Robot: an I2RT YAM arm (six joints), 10 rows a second.
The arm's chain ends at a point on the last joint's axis. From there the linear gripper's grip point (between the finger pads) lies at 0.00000 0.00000 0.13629 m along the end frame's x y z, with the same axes.
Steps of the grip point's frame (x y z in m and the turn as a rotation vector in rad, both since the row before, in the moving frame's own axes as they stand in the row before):
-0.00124 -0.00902 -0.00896 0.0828 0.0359 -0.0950
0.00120 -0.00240 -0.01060 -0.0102 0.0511 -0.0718
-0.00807 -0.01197 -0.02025 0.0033 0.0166 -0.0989
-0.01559 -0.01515 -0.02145 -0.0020 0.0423 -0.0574
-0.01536 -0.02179 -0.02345 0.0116 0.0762 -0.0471
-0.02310 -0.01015 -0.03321 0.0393 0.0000 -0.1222
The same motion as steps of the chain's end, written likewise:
-0.00558 0.00246 -0.00841 0.0828 0.0359 -0.0950
-0.00581 -0.00354 -0.01042 -0.0102 0.0511 -0.0718
-0.01031 -0.01141 -0.02023 0.0033 0.0166 -0.0989
-0.02136 -0.01526 -0.02133 -0.0020 0.0423 -0.0574
-0.02569 -0.01997 -0.02305 0.0116 0.0762 -0.0471
-0.02277 -0.00481 -0.03310 0.0393 0.0000 -0.1222

